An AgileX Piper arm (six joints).
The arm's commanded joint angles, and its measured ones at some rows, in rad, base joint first. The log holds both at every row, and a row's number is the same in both.
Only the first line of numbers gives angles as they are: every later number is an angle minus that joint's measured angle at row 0.
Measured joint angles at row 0:
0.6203, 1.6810, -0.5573, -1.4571, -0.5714, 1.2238
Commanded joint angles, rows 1 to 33:
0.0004, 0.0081, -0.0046, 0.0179, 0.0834, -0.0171
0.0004, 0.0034, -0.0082, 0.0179, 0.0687, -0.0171
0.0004, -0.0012, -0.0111, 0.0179, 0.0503, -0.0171
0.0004, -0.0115, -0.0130, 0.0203, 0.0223, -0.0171
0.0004, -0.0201, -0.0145, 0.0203, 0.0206, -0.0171
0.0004, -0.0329, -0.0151, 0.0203, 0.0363, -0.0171
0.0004, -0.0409, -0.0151, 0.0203, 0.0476, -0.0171
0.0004, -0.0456, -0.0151, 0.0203, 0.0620, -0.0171
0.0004, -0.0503, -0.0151, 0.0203, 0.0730, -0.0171
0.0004, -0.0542, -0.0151, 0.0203, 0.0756, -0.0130
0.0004, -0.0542, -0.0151, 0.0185, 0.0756, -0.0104
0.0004, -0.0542, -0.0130, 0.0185, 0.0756, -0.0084
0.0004, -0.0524, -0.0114, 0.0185, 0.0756, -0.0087
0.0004, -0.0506, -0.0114, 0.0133, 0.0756, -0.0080
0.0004, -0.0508, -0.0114, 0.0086, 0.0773, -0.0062
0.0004, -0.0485, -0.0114, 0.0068, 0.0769, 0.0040
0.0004, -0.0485, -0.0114, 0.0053, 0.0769, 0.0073
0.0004, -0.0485, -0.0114, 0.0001, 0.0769, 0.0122
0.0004, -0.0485, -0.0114, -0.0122, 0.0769, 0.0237
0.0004, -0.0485, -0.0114, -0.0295, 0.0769, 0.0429
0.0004, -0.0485, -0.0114, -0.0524, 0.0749, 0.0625
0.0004, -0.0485, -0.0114, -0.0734, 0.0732, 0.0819
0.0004, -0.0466, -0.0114, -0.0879, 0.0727, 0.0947
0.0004, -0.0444, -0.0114, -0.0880, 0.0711, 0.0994
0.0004, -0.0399, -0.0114, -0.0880, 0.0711, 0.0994
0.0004, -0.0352, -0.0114, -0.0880, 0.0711, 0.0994
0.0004, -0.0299, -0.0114, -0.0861, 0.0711, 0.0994
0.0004, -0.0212, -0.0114, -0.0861, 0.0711, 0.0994
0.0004, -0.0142, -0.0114, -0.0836, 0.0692, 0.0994
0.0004, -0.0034, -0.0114, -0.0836, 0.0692, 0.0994
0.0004, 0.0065, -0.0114, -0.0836, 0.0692, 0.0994
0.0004, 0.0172, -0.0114, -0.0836, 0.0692, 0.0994
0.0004, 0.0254, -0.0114, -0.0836, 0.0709, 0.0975
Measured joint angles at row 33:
0.0015, -0.0171, -0.0124, -0.0690, 0.0596, 0.0932
